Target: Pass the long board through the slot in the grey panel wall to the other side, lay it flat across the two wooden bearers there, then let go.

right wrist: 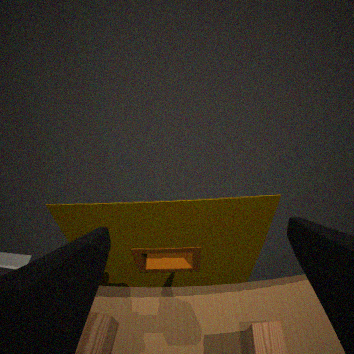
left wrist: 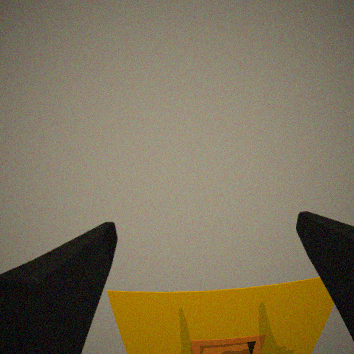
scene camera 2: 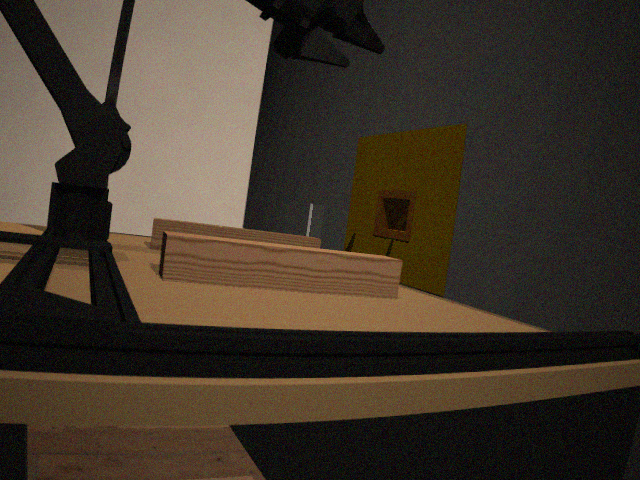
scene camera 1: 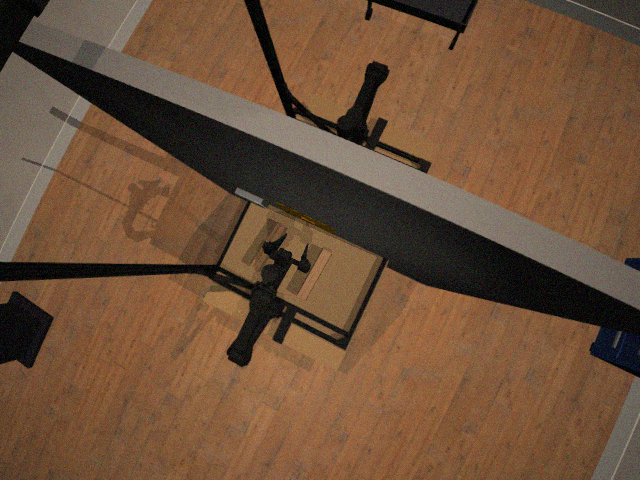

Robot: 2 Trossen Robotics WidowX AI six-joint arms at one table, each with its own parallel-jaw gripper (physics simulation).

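The long board does not show in these views. Two wooden bearers lie on the table: one bearer [scene camera 1: 315, 274] [scene camera 2: 281, 266] [right wrist: 268, 339], and the other bearer [scene camera 2: 232, 231] [right wrist: 98, 334]. The grey panel wall [scene camera 1: 310, 170] [scene camera 2: 542, 155] [left wrist: 200, 125] [right wrist: 175, 100] carries a yellow panel [scene camera 2: 408, 155] [left wrist: 150, 305] [right wrist: 225, 225] with an orange-framed slot [scene camera 2: 380, 227] [left wrist: 225, 340] [right wrist: 197, 257]. My right gripper [scene camera 1: 296, 240] [scene camera 2: 364, 57] [right wrist: 199, 232] is open and empty, above the bearers and facing the wall. My left gripper [left wrist: 208, 227] is open and empty, facing the wall's other side, above the slot.
The table [scene camera 1: 348, 289] [scene camera 2: 258, 312] bearing the bearers meets the wall. A pale strip [scene camera 1: 250, 196] [scene camera 2: 310, 219] [right wrist: 14, 260] stands beside the yellow panel. The left arm [scene camera 1: 363, 103] stands beyond the wall in scene camera 1. A blue object [scene camera 1: 617, 348] is at the right.
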